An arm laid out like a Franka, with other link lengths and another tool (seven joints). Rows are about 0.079 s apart.
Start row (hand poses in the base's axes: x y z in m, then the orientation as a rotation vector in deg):
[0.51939, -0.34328, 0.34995, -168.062, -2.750, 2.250]
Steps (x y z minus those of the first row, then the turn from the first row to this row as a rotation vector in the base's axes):
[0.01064, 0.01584, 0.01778, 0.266, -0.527, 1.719]
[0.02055, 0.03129, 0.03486, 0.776, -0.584, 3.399]
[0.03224, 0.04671, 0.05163, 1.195, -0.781, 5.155]
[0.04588, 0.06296, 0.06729, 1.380, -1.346, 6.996]
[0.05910, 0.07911, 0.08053, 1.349, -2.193, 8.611]
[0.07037, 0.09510, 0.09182, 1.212, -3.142, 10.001]
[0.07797, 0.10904, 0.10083, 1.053, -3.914, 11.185]
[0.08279, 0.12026, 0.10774, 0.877, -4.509, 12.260]
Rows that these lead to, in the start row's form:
[0.53003, -0.32744, 0.36773, -167.773, -5.350, 1.731]
[0.53994, -0.31199, 0.38481, -167.191, -7.809, 1.887]
[0.55163, -0.29657, 0.40158, -166.666, -10.390, 1.852]
[0.56527, -0.28032, 0.41724, -166.336, -13.149, 1.300]
[0.57849, -0.26417, 0.43048, -166.206, -15.628, 0.311]
[0.58976, -0.24818, 0.44177, -166.172, -17.801, -0.859]
[0.59736, -0.23424, 0.45078, -166.158, -19.651, -1.803]
[0.60218, -0.22302, 0.45769, -166.159, -21.319, -2.507]

